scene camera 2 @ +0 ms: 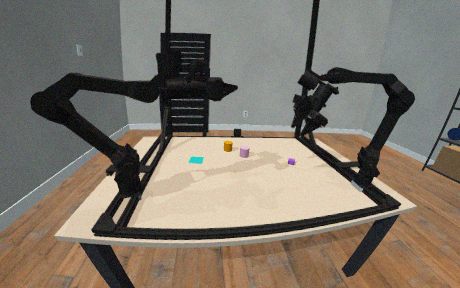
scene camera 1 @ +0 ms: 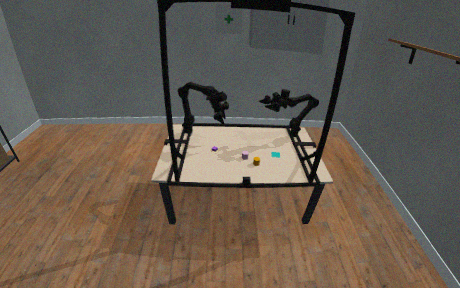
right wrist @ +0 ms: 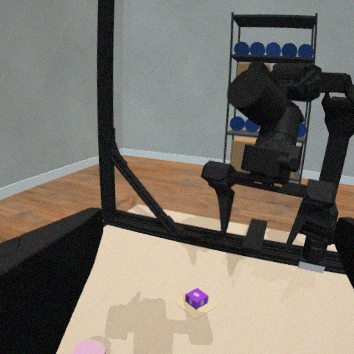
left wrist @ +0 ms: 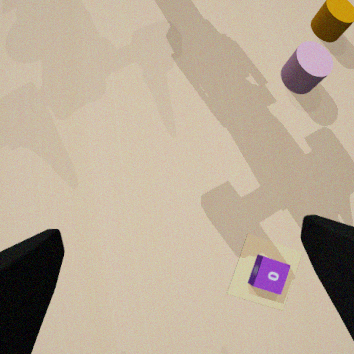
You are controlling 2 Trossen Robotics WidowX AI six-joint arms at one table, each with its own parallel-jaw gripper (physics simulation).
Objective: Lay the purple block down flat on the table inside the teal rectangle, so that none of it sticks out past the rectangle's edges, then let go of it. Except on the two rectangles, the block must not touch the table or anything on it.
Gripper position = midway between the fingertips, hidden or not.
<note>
The left gripper (scene camera 2: 296,131) is open, with nothing in its grasp. Also in view: a purple block (left wrist: 268,274). The right gripper (scene camera 2: 230,86) is open and holds nothing. A pink cylinder (left wrist: 310,62) rests on the table. Also in view: a pale rectangle (left wrist: 253,245).
The left gripper also shows in the right wrist view (right wrist: 253,243) and in the left wrist view (left wrist: 183,235). The right gripper also shows in the right wrist view (right wrist: 222,225).
</note>
